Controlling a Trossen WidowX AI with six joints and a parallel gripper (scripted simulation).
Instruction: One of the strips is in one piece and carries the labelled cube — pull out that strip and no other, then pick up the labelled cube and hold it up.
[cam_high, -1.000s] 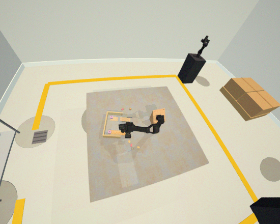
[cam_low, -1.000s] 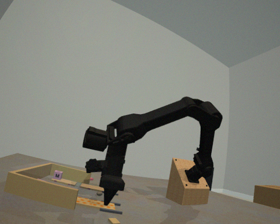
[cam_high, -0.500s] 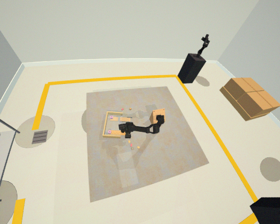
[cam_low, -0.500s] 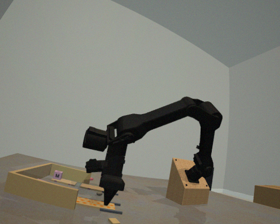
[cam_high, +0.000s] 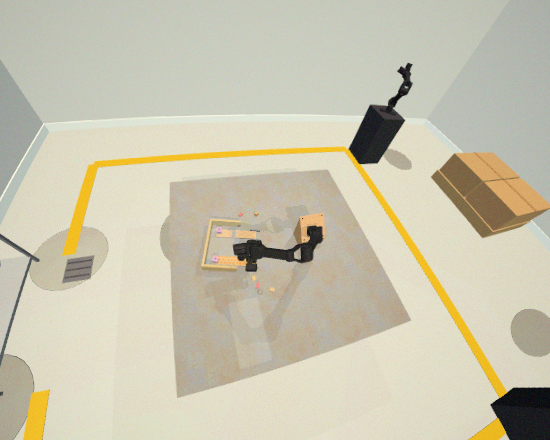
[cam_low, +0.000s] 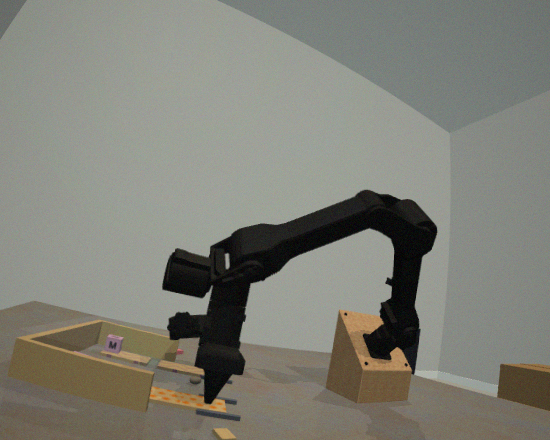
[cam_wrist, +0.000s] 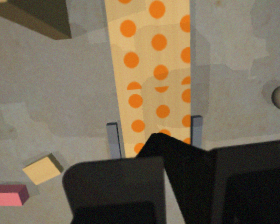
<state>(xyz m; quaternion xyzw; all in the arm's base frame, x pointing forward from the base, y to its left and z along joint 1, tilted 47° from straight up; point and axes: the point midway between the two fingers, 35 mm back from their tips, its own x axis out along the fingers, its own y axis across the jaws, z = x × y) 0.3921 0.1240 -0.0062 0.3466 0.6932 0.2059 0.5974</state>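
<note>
Now: gripper tip 90 mm short of the orange dotted strip and 20 mm to the left of it.
</note>
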